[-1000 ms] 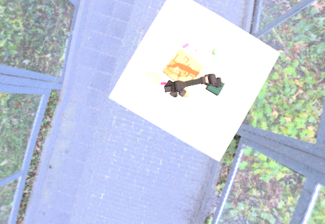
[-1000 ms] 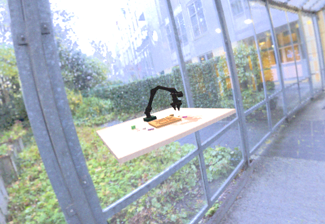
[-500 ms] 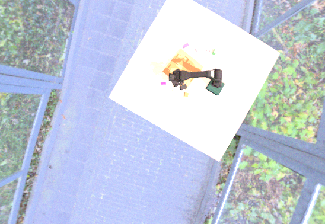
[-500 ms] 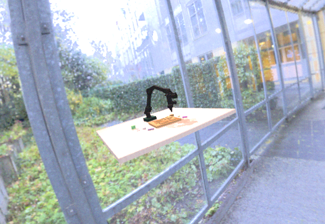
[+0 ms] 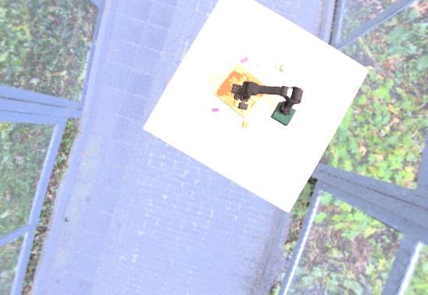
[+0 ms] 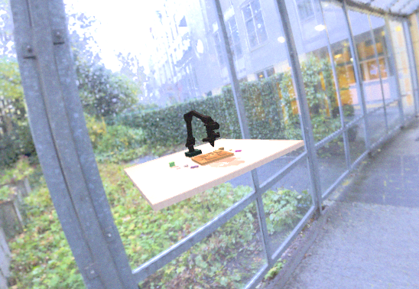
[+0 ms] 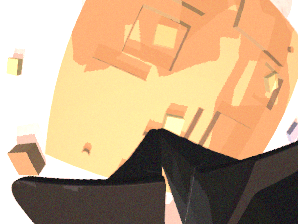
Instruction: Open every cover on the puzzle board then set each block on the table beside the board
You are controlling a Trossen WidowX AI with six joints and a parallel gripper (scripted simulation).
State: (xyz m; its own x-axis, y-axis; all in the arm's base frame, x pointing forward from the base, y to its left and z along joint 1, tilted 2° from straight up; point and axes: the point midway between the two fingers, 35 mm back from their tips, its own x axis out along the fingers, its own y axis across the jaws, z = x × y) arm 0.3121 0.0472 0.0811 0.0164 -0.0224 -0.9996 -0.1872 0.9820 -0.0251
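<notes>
Now: gripper tip 60 mm above the puzzle board, 50 mm to the left of it and 40 mm short of it. Also, from my gripper tip: lilac block (290 mm to the right, 100 mm ahead, 80 mm below); then green block (350 mm to the right, 190 mm behind, 60 mm below); then pink block (160 mm ahead, 150 mm to the left, 80 mm below).
</notes>
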